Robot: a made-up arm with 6 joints.
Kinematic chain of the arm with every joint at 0, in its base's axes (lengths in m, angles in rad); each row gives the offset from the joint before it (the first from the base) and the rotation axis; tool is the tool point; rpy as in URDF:
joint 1: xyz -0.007 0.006 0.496 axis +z
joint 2: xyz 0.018 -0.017 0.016 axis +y
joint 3: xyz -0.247 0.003 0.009 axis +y
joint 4: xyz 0.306 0.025 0.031 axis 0.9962 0 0.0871
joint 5: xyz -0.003 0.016 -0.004 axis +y
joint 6: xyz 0.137 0.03 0.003 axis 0.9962 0 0.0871
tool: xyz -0.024 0.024 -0.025 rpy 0 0 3.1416
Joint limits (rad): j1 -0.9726..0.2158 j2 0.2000..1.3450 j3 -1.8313..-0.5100 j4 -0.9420..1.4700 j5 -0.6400..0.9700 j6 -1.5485..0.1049
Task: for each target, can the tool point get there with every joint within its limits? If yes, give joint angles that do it. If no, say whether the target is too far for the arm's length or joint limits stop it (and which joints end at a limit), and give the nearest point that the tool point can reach.
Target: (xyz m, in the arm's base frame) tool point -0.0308 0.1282 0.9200
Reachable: yes | joints -0.2124 0.3158 -1.4294 0.8984 0.7310 -1.2445
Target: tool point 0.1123 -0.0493 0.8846
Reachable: yes | joints -0.8631 0.4209 -0.9926 1.0077 -0.0635 -1.3658
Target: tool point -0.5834 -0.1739 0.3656
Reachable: no: joint limits stop it (at a limit: joint 1, joint 2, joint 3, joint 4, joint 5) | nearest point 0.0262 -0.1505 0.4564 | short by 0.617 m
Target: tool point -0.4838 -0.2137 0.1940
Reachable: no: joint limits stop it (at a limit: joint 1, joint 2, joint 3, joint 4, joint 5) | nearest point 0.0269 -0.1457 0.4529 | short by 0.577 m
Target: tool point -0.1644 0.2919 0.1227
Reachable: no: joint limits stop it (at a limit: joint 1, joint 2, joint 3, joint 5, joint 6) | nearest point 0.1206 0.1144 0.4409 | short by 0.463 m
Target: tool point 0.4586 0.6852 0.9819
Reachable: no: too far | nearest point 0.2854 0.2003 0.8833 | short by 0.524 m
